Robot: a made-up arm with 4 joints.
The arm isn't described. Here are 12 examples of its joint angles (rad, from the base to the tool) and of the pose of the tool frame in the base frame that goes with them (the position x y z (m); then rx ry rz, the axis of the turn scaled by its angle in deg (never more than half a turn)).
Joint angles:
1: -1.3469 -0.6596 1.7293 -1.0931
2: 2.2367 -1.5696 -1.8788 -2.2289
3: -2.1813 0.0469 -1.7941 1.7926
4: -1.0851 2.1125 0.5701 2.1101
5: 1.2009 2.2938 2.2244 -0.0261
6: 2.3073 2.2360 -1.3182 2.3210
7: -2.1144 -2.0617 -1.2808 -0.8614
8: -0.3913 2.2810 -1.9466 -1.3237
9: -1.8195 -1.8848 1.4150 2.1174
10: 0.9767 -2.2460 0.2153 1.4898
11: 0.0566 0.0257 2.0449 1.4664
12: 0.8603 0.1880 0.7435 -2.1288
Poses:
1: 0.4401 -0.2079 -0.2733 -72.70 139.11 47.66
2: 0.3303 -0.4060 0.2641 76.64 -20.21 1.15
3: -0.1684 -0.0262 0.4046 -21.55 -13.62 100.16
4: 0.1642 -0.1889 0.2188 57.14 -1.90 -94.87
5: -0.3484 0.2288 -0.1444 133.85 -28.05 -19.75
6: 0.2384 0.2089 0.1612 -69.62 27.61 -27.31
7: 0.0786 0.0065 -0.3205 120.62 23.30 -13.70
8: -0.1012 0.5517 0.2372 -118.80 -40.07 13.83
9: 0.3897 0.2003 0.2314 -55.66 -55.29 -53.06
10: -0.0063 0.1860 0.2008 -32.30 56.67 -33.89
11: -0.1087 -0.0749 -0.2461 -80.08 -91.32 53.55
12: -0.4918 -0.2956 0.2745 -2.47 11.88 -114.11
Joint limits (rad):
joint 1: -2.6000..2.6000
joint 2: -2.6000..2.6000
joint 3: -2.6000..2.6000
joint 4: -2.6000..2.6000
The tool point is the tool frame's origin. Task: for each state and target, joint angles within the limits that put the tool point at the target. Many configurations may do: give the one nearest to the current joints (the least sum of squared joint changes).
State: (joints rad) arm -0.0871 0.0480 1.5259 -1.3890
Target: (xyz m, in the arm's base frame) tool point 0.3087 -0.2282 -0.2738
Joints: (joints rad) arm -0.2185 0.8933 1.9293 -0.7356
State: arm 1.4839 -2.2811 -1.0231 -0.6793
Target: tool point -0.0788 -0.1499 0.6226
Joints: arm 1.1529 -1.8011 -1.4005 -0.4850
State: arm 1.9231 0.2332 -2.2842 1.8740
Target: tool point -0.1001 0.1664 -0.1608
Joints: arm 1.6209 0.4691 -2.2268 2.1166
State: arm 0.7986 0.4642 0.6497 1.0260
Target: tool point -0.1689 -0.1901 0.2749
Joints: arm 1.0368 0.2580 0.7241 0.9105
